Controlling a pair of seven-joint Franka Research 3 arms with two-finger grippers.
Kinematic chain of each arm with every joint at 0, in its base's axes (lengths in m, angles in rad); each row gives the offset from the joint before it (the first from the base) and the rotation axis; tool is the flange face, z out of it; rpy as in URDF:
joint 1: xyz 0 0 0.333 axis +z
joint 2: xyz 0 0 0 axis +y
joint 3: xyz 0 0 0.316 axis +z
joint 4: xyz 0.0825 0 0 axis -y
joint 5: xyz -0.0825 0 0.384 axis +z
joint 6: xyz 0 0 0 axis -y
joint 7: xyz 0.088 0 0 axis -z
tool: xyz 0 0 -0.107 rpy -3.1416 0 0
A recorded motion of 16 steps. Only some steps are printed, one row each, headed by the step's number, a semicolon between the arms.
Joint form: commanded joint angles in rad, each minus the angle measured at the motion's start. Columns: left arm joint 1, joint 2, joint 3, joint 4, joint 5, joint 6, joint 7; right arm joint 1, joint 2, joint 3, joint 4, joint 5, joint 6, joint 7.
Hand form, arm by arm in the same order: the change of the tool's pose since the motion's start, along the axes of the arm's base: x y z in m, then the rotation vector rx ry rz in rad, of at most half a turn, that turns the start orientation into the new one. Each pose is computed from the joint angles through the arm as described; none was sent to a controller.
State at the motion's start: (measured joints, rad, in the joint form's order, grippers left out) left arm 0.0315 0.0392 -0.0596 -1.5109 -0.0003 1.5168 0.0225; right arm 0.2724 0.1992 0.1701 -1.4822 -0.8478 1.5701 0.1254
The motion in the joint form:
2: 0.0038 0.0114 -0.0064 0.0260 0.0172 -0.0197 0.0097; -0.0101 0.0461 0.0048 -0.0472 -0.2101 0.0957 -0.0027
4: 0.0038 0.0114 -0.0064 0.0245 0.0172 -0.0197 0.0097; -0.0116 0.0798 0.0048 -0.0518 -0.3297 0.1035 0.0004
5: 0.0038 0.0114 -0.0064 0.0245 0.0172 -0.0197 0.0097; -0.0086 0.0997 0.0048 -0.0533 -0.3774 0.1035 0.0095
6: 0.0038 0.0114 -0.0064 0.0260 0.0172 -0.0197 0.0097; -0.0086 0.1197 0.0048 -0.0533 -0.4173 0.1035 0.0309
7: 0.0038 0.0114 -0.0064 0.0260 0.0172 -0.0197 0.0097; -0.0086 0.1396 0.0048 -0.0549 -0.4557 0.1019 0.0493
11: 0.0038 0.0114 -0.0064 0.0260 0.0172 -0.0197 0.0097; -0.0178 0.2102 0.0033 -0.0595 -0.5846 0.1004 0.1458
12: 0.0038 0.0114 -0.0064 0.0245 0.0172 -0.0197 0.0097; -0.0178 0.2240 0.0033 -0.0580 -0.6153 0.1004 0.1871
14: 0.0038 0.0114 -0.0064 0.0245 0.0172 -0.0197 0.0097; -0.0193 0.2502 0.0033 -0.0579 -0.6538 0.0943 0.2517
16: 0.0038 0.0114 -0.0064 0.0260 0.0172 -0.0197 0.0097; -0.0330 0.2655 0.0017 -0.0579 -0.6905 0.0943 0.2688
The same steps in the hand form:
2: 0.0016 0.0008 0.0041 0.0160 0.0046 -0.0116; 0.0235 -0.0008 -0.0308 -0.1837 -0.0474 0.1053
4: 0.0016 0.0008 0.0034 0.0160 0.0061 -0.0116; 0.0353 -0.0030 -0.0446 -0.2961 -0.0626 0.1361
5: 0.0016 0.0008 0.0034 0.0160 0.0061 -0.0116; 0.0403 -0.0014 -0.0542 -0.3402 -0.0679 0.1476
6: 0.0016 0.0008 0.0041 0.0160 0.0046 -0.0116; 0.0455 -0.0013 -0.0639 -0.3726 -0.0810 0.1486
7: 0.0016 0.0008 0.0041 0.0160 0.0046 -0.0116; 0.0503 -0.0013 -0.0746 -0.4054 -0.0896 0.1512
11: 0.0016 0.0008 0.0041 0.0160 0.0046 -0.0116; 0.0674 -0.0068 -0.1130 -0.5004 -0.1460 0.1463
12: 0.0016 0.0008 0.0034 0.0160 0.0061 -0.0116; 0.0706 -0.0064 -0.1190 -0.5137 -0.1813 0.1403
14: 0.0016 0.0008 0.0034 0.0160 0.0061 -0.0116; 0.0754 -0.0073 -0.1334 -0.5302 -0.2249 0.1253
16: 0.0016 0.0008 0.0041 0.0160 0.0046 -0.0116; 0.0811 -0.0167 -0.1407 -0.5586 -0.2369 0.1218

